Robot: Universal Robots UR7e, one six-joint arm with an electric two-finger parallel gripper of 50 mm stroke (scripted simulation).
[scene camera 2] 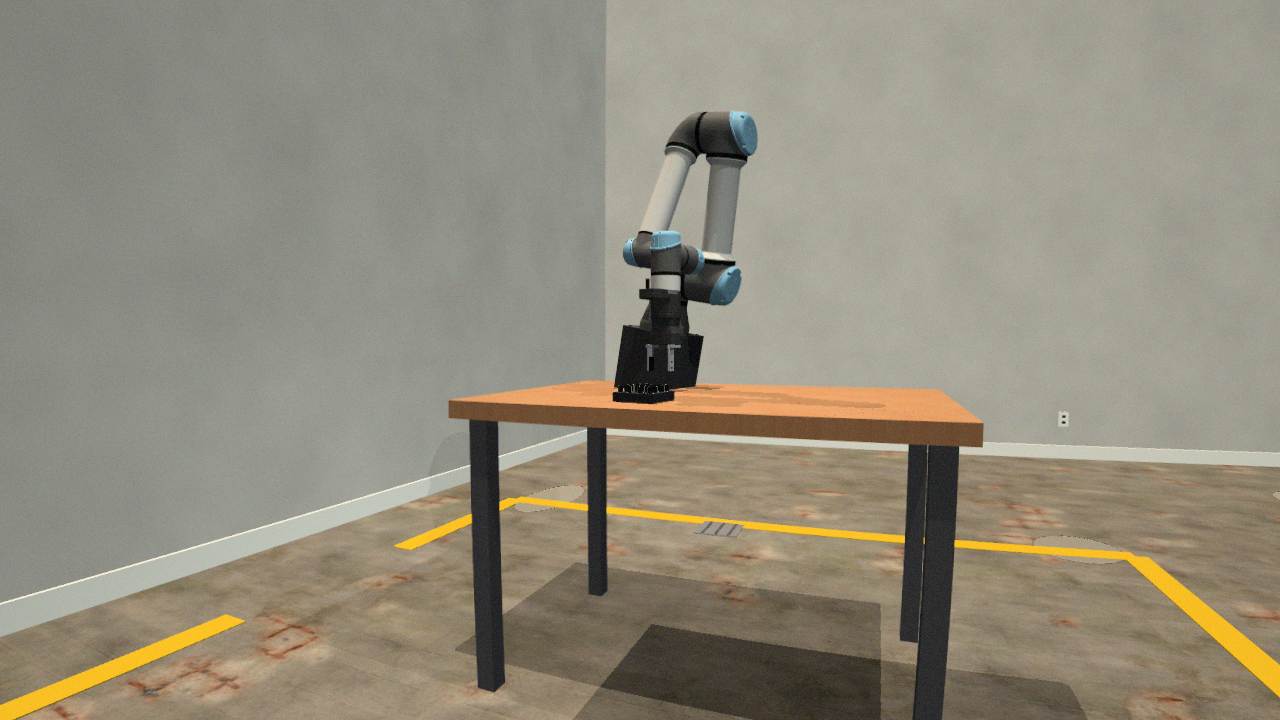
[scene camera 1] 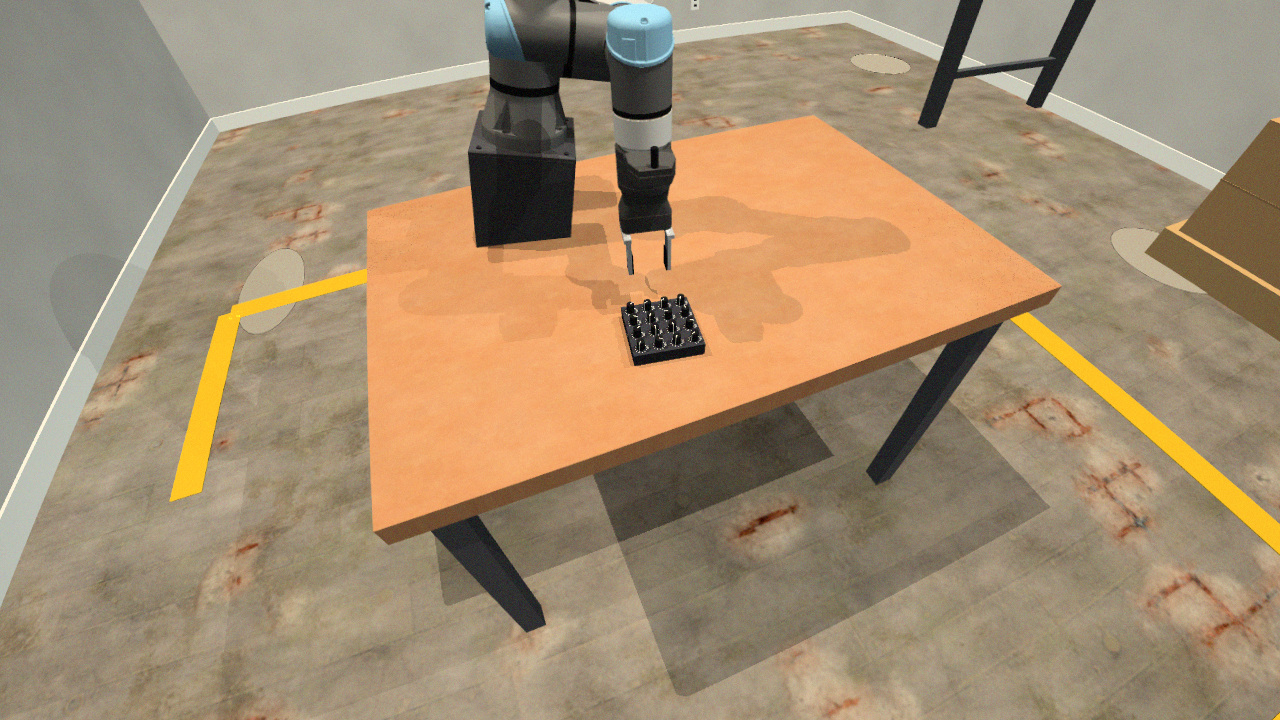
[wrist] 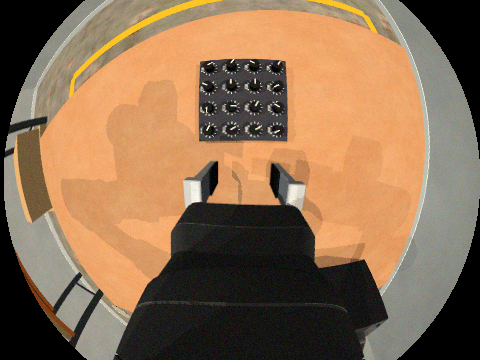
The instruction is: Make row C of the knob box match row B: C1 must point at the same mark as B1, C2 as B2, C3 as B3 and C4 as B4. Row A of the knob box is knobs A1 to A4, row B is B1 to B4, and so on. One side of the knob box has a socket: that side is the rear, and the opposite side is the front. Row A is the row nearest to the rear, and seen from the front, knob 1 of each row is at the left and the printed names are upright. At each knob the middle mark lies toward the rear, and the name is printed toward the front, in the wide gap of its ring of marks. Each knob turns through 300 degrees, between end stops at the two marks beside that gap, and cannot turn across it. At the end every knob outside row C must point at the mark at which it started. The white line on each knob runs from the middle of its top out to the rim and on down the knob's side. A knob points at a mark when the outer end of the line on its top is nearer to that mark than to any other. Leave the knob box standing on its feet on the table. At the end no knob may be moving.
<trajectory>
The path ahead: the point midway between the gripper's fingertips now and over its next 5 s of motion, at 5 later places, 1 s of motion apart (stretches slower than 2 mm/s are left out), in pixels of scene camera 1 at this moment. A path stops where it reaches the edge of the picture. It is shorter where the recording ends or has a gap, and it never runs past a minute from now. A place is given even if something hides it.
My gripper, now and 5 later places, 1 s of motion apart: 648,268; 652,281; 669,303; 677,311; 677,325; 677,333
</trajectory>
